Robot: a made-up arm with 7 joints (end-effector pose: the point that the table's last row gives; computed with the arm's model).
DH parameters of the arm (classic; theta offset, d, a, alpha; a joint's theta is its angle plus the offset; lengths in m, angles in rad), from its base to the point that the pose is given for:
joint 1: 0 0.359 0 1.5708
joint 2: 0 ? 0 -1.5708
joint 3: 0 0.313 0.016 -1.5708
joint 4: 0 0.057 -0.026 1.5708
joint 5: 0 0.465 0 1.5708
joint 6: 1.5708 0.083 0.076 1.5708
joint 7: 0 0.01 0 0
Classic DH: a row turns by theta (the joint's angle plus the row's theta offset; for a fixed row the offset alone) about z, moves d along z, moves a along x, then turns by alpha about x.
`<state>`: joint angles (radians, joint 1 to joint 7).
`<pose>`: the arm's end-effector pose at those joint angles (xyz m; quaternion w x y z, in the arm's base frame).
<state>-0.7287 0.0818 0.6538 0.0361 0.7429 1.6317 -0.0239</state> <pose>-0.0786 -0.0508 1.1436 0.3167 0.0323 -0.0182 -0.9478</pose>
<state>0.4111 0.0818 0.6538 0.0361 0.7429 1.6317 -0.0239</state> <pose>0.0133 -0.0926 1.1436 0.7780 0.0370 0.0021 -0.6271</pose>
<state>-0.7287 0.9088 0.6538 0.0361 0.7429 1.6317 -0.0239</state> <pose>-0.5033 0.3284 0.8720 0.2932 0.2290 -0.3652 -0.8534</pose>
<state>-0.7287 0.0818 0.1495 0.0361 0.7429 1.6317 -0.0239</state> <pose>-0.1060 -0.0451 1.1416 0.0703 0.0445 -0.0155 -0.9964</pose>
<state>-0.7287 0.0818 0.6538 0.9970 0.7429 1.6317 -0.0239</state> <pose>0.3214 -0.0898 0.9758 0.2663 -0.3968 0.1623 -0.8633</pose>
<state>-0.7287 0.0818 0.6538 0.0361 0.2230 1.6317 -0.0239</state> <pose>-0.1333 -0.0316 1.1412 0.0624 0.0412 -0.0240 -0.9969</pose>
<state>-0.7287 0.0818 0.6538 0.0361 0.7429 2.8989 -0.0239</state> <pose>-0.0385 -0.0247 1.0664 0.2664 0.5826 0.1862 -0.7450</pose>
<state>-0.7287 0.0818 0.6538 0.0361 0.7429 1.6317 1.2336</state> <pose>-0.0786 -0.0508 1.1436 0.8136 0.0154 -0.0337 -0.5803</pose>
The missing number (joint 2, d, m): 0.05
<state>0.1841 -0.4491 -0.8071 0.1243 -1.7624 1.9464 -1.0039</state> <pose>0.3957 0.1410 1.0111 0.9054 -0.1752 0.3763 -0.0888</pose>
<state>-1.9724 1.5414 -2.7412 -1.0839 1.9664 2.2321 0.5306</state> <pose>0.2698 0.5050 0.6862 0.7880 0.0128 0.5759 0.2173</pose>
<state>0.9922 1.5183 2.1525 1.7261 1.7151 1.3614 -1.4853</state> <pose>-0.4036 0.0425 0.1011 0.1958 0.3005 -0.8747 -0.3260</pose>
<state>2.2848 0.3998 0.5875 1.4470 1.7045 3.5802 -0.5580</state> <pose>-0.2894 -0.0538 0.7570 0.6258 -0.7141 0.1959 -0.2449</pose>
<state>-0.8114 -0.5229 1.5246 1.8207 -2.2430 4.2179 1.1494</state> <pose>0.3873 0.1838 0.6685 0.7549 0.1749 -0.6292 0.0605</pose>
